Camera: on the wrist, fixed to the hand. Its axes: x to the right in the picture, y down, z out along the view.
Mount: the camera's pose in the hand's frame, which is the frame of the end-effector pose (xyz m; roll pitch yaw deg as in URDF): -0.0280 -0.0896 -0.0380 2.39 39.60 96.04
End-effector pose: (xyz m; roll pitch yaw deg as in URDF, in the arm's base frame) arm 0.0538 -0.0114 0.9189 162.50 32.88 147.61
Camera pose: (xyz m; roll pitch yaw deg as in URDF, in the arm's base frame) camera 0.0175 -0.1031 0.9419 131.72 -48.42 93.29
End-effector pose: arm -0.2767 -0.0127 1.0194 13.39 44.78 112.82
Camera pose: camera -0.1810 -0.0381 0.9982 47.38 14.90 -134.71
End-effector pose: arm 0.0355 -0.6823 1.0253 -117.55 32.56 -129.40
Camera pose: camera 0.0233 -0.7093 1.1221 142.64 16.29 123.93
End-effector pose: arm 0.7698 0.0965 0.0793 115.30 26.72 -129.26
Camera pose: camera 0.8603 0.0924 0.0340 58.00 -63.97 -94.72
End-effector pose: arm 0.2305 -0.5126 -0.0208 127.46 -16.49 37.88
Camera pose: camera 0.1681 -0.4539 -0.0748 -85.39 -68.74 -148.44
